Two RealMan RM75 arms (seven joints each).
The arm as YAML. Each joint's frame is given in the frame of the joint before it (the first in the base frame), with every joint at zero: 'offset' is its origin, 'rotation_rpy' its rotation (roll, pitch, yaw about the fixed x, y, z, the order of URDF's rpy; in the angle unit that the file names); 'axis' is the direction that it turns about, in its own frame. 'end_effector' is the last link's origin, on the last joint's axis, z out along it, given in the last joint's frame.
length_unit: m
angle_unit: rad
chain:
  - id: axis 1
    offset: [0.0, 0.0, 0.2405]
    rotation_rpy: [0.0, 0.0, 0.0]
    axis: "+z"
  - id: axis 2
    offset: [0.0, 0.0, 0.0]
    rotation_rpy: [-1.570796, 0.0, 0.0]
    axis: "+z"
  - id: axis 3
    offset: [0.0, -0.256, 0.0]
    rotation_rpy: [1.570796, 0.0, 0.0]
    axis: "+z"
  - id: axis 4
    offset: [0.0, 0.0, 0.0]
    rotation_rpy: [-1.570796, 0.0, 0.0]
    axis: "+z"
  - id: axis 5
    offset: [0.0, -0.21, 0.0]
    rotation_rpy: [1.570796, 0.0, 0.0]
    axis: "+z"
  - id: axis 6
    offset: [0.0, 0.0, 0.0]
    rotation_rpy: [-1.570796, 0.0, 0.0]
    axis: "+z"
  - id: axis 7
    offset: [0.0, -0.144, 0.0]
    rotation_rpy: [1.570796, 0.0, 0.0]
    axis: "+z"
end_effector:
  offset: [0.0, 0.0, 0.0]
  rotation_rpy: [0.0, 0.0, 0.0]
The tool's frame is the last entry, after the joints.
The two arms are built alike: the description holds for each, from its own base.
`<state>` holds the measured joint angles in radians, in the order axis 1, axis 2, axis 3, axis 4, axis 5, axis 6, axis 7, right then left.
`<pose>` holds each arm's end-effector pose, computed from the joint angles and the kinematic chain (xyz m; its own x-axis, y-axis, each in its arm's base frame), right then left.
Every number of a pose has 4 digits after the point.
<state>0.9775 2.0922 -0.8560 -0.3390 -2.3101 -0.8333 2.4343 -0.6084 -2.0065 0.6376 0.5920 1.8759 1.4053 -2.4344</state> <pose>0.2014 0.4373 -0.0751 0.3490 -0.8561 -0.3812 -0.9333 -0.2806 -0.2243 -0.2564 0.3802 0.0367 -0.0799 0.8290 0.5535 0.9166 -0.1571 0.3677</pose>
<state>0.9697 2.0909 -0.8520 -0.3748 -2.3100 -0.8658 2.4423 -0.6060 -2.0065 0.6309 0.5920 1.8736 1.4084 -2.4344</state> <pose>0.1979 0.4392 -0.0692 0.3512 -0.8528 -0.3864 -0.9338 -0.2890 -0.2108 -0.2572 0.3797 0.0378 -0.0861 0.8264 0.5565 0.9146 -0.1559 0.3731</pose>
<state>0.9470 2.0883 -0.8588 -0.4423 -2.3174 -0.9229 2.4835 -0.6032 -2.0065 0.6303 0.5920 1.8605 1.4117 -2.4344</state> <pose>0.1959 0.4398 -0.0587 0.3396 -0.8563 -0.3890 -0.9390 -0.2847 -0.1930 -0.2568 0.3794 0.0390 -0.0931 0.8230 0.5604 0.9100 -0.1581 0.3833</pose>
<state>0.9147 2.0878 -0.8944 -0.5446 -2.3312 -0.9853 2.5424 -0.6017 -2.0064 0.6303 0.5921 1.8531 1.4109 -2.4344</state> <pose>0.1922 0.4403 -0.0455 0.3474 -0.8548 -0.3855 -0.9361 -0.2921 -0.1960 -0.2568 0.3796 0.0398 -0.0975 0.8200 0.5640 0.9081 -0.1586 0.3875</pose>
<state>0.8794 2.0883 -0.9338 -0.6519 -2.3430 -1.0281 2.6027 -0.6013 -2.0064 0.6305 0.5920 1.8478 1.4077 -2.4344</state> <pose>0.1882 0.4411 -0.0317 0.3574 -0.8466 -0.3944 -0.9319 -0.2955 -0.2103 -0.2568 0.3801 0.0403 -0.1009 0.8170 0.5677 0.9074 -0.1585 0.3893</pose>
